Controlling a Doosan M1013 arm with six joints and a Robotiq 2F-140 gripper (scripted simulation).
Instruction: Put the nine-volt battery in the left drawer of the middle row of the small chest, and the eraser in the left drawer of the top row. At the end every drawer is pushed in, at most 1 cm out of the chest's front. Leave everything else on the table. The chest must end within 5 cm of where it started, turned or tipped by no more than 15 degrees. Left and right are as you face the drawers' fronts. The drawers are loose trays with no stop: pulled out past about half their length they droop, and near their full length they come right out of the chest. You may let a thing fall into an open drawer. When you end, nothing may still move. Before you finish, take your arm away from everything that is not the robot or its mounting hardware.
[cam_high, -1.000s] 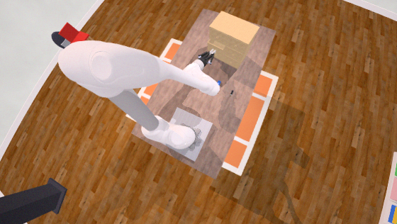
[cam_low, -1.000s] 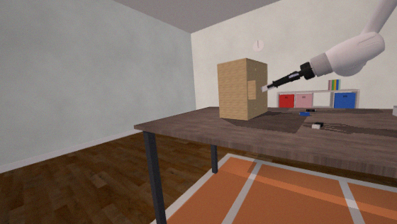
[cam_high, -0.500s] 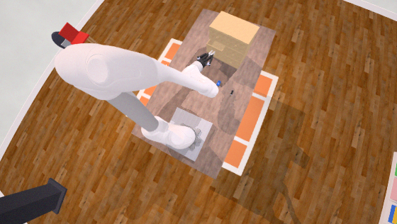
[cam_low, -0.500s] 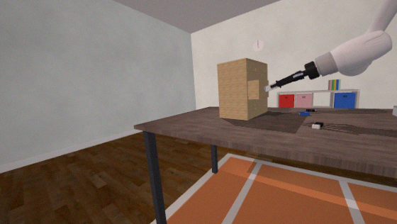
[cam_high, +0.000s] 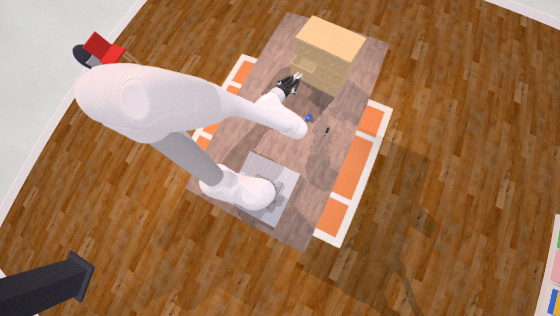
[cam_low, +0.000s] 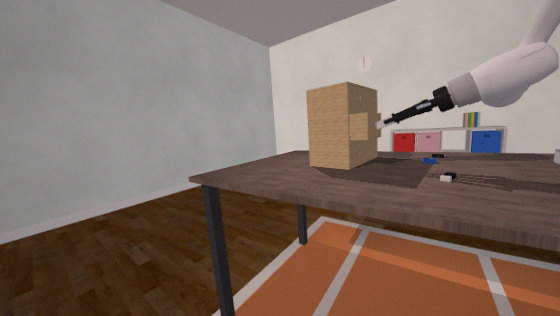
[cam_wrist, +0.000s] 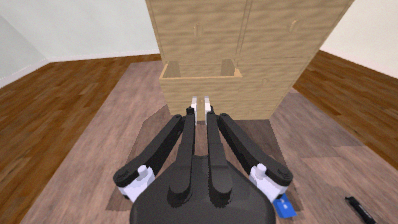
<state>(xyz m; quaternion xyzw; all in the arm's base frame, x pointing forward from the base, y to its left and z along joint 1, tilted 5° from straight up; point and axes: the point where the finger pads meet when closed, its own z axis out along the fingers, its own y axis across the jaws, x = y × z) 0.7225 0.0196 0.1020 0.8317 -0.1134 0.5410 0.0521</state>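
My gripper is now 160 mm above the blue nine-volt battery, 150 mm past it and 130 mm to the left of it. The rest, counted from my hand: eraser: 170 mm below, 170 mm behind, 130 mm to the left.
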